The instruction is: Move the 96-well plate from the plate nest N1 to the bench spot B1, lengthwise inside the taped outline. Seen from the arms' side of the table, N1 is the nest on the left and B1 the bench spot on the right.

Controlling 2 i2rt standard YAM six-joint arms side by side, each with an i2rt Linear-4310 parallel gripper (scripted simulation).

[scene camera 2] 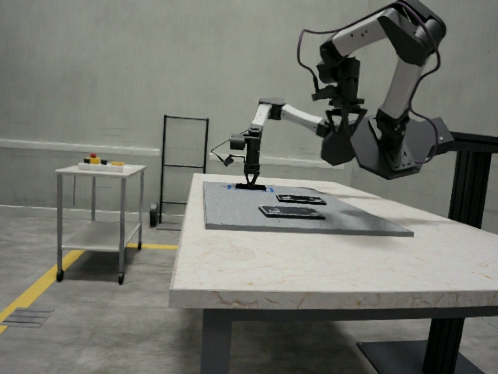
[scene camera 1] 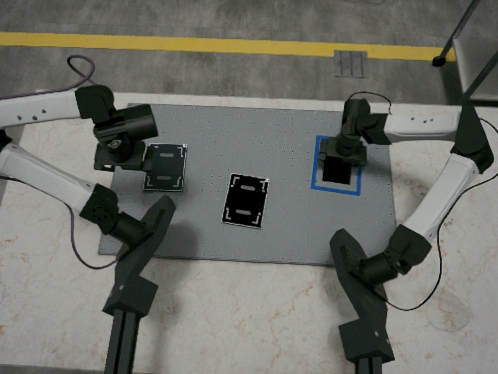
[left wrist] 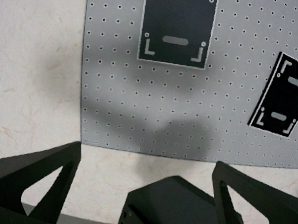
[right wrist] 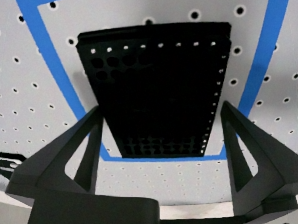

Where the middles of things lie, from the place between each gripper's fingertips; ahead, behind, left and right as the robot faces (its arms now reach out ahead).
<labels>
Now: the black 96-well plate point(right wrist: 161, 113) 1 cm below my right hand point(scene camera 1: 338, 163). The rest, counted from my right hand: nest N1 point(scene camera 1: 173, 167): 53 cm to the left, 11 cm behind, 1 cm below; then black nest point(scene camera 1: 253, 201): 27 cm to the left, 17 cm behind, 1 cm below.
My left hand point(scene camera 2: 342, 136) is 230 mm above the nest N1, 120 mm short of it and 10 mm to the left of it. The rest, counted from my left hand: black nest (280 mm to the right, 230 mm below, 50 mm ahead); black 96-well plate (540 mm to the right, 230 mm below, 230 mm ahead).
</labels>
